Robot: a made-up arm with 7 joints.
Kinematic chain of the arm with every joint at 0, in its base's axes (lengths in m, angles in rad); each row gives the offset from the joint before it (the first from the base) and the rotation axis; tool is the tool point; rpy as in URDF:
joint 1: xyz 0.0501 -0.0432 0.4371 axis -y
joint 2: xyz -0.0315 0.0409 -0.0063 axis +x
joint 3: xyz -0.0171 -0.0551 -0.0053 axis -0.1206 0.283 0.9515
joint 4: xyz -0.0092 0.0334 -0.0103 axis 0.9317 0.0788 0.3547
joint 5: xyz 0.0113 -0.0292 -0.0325 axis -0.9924 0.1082 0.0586
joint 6: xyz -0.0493 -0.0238 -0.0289 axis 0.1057 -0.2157 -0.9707
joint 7: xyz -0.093 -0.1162 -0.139 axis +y
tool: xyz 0.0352 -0.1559 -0.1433 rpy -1.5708 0 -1.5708
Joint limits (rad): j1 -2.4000..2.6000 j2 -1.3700..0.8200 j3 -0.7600..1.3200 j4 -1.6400..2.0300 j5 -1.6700..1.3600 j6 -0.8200..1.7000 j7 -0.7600..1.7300
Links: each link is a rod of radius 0.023 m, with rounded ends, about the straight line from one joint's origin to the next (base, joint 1, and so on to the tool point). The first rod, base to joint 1, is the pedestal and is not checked.
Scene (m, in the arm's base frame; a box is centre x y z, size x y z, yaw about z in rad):
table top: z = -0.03
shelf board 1: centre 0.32 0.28 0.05 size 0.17 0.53 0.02 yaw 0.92
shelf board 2: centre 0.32 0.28 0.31 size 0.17 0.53 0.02 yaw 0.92
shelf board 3: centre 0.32 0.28 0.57 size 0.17 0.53 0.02 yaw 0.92
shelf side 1: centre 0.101 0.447 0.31 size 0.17 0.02 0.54 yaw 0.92
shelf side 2: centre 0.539 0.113 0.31 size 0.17 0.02 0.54 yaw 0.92
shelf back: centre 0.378 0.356 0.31 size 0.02 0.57 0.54 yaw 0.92
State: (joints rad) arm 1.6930 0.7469 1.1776 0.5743 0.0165 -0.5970 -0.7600
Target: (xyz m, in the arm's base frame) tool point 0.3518 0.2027 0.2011
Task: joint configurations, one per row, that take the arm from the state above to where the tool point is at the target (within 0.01 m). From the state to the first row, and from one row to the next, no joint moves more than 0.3 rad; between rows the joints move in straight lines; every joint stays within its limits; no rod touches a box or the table.
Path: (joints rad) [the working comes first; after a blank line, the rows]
Joints at the target: 1.2333 0.5572 1.2421 0.6790 -0.0703 -0.8200 -0.7600
Straight joint move there: touches shelf board 2.

1: 1.4206 0.6855 1.1766 0.4120 0.0973 -0.6469 -0.7600
2: 1.1483 0.6240 1.1756 0.2498 0.1782 -0.6967 -0.7600
3: 0.8759 0.5626 1.1746 0.0875 0.2590 -0.7466 -0.7600
4: 0.6036 0.5011 1.1736 -0.0748 0.3399 -0.7965 -0.7600
5: 0.4466 0.4748 1.2224 0.1312 0.5446 -0.8043 -0.7600
6: 0.2897 0.4485 1.2712 0.3373 0.7493 -0.8122 -0.7600
7: 0.1328 0.4222 1.3200 0.5433 0.9539 -0.8200 -0.7600
8: 0.4079 0.4560 1.3005 0.5772 0.6979 -0.8200 -0.7600
9: 0.6830 0.4897 1.2811 0.6111 0.4418 -0.8200 -0.7600
10: 0.9581 0.5235 1.2616 0.6451 0.1858 -0.8200 -0.7600
11: 1.2333 0.5572 1.2421 0.6790 -0.0703 -0.8200 -0.7600

